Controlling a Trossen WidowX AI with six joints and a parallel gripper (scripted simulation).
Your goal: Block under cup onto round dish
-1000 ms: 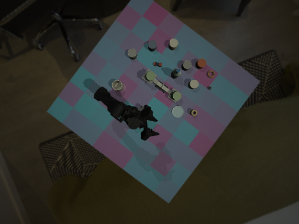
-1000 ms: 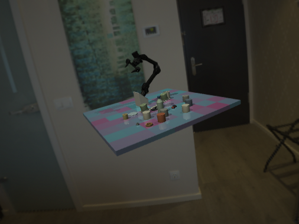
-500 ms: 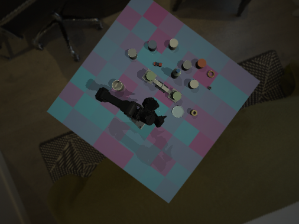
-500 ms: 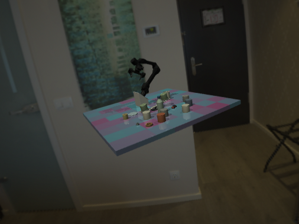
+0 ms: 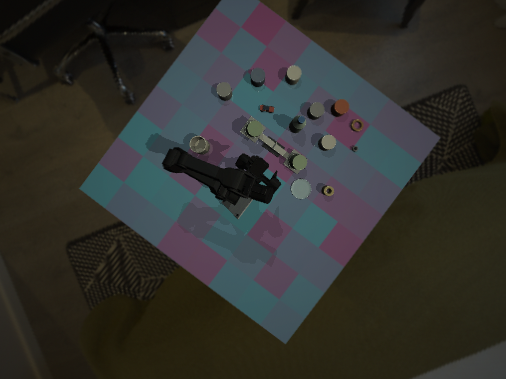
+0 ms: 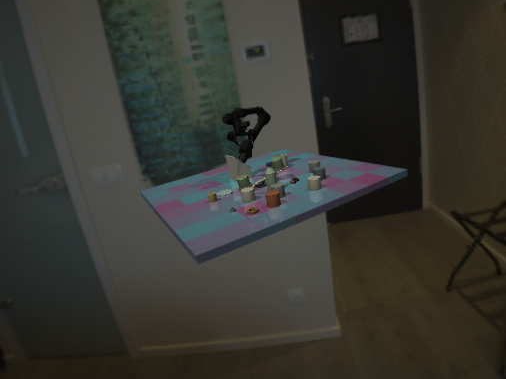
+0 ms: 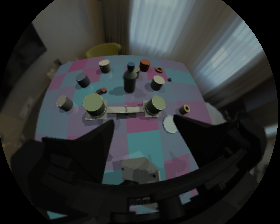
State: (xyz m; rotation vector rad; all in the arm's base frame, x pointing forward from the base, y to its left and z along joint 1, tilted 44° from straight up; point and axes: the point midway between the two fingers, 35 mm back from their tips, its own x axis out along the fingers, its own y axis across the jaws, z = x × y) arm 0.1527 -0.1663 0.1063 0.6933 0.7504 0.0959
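Right now my gripper tip is 90 mm short of the cup, 140 mm to the left of it and 190 mm above it. Also, from my gripper tip: pale round dish 210 mm to the right, 250 mm below; then bottle 250 mm ahead, 30 mm to the right, 140 mm below; then balance 110 mm ahead, 10 mm to the left, 210 mm below.
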